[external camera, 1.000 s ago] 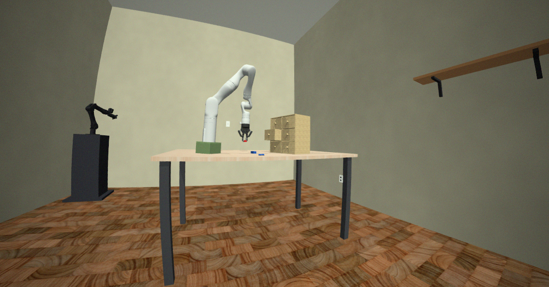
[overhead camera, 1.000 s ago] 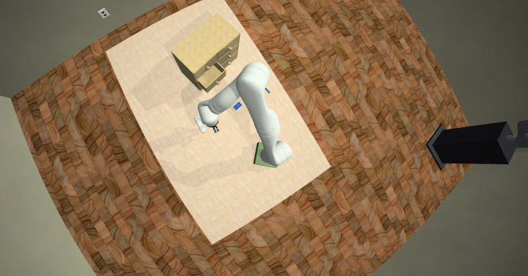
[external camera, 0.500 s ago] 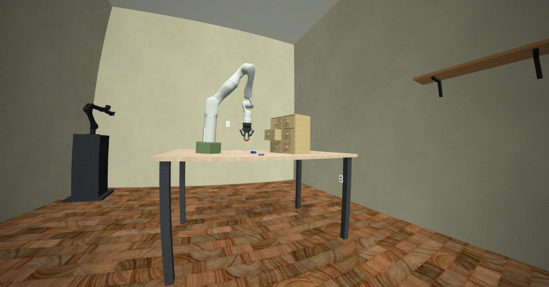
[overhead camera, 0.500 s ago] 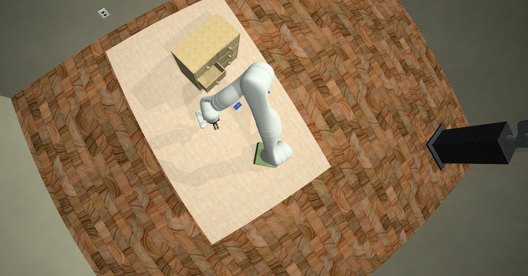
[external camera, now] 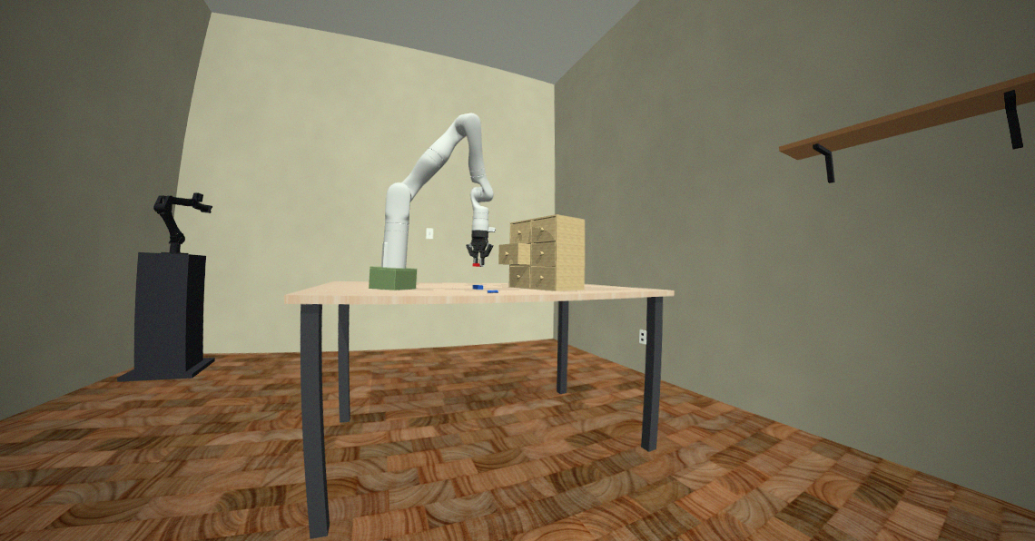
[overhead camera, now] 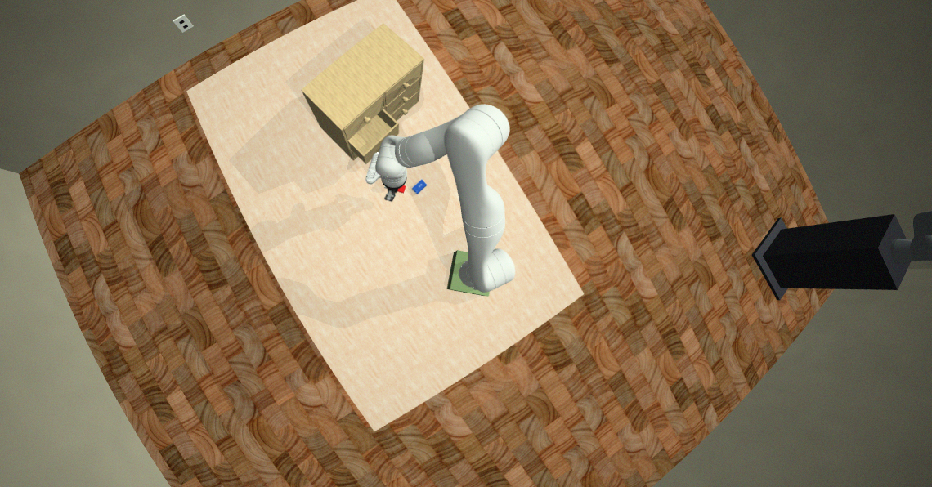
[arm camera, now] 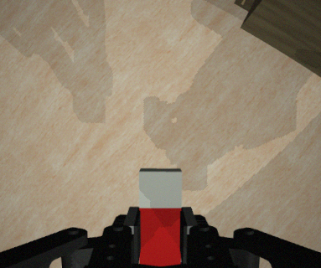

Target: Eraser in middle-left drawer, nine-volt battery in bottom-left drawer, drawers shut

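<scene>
Now: hand 110 mm above the blue nine-volt battery, 70 mm to the left of it and 40 mm past it. The rest, counted from my hand: red eraser: 10 mm below; thin blue stick: 290 mm to the right, 110 mm below, 70 mm behind.
</scene>
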